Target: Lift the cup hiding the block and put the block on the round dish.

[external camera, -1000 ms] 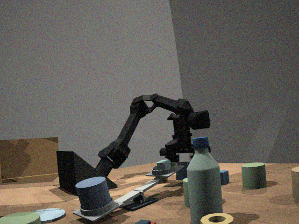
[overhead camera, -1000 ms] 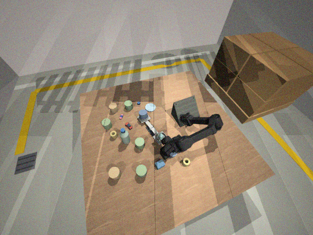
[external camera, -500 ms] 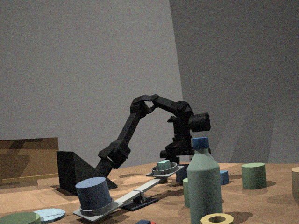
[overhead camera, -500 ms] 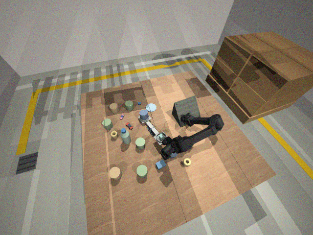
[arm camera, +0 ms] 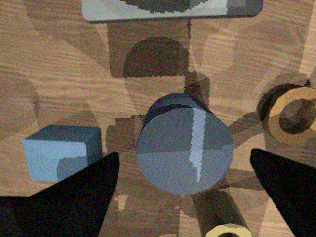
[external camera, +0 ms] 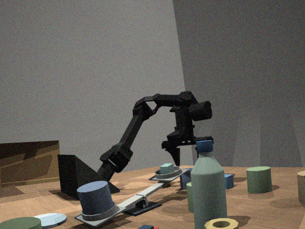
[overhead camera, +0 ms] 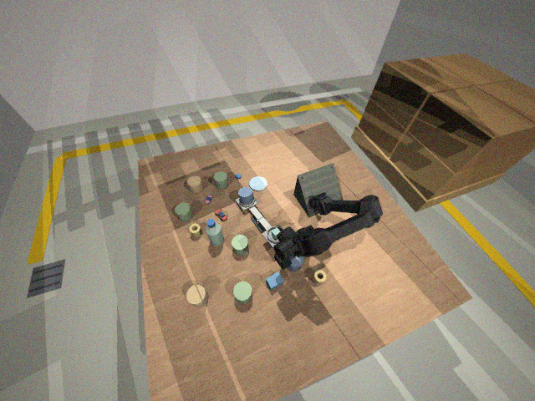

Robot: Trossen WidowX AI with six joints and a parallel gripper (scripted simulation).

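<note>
Right now my gripper tip is 40 mm above the blue-grey cup, 20 mm to the right of it and 10 mm past it. Also, from my gripper tip: bottle: 310 mm ahead, 190 mm to the right, 40 mm above; then balance: 230 mm to the right, 90 mm ahead, 50 mm below; then balance beam: 240 mm to the right, 90 mm ahead, 30 mm below.
</note>
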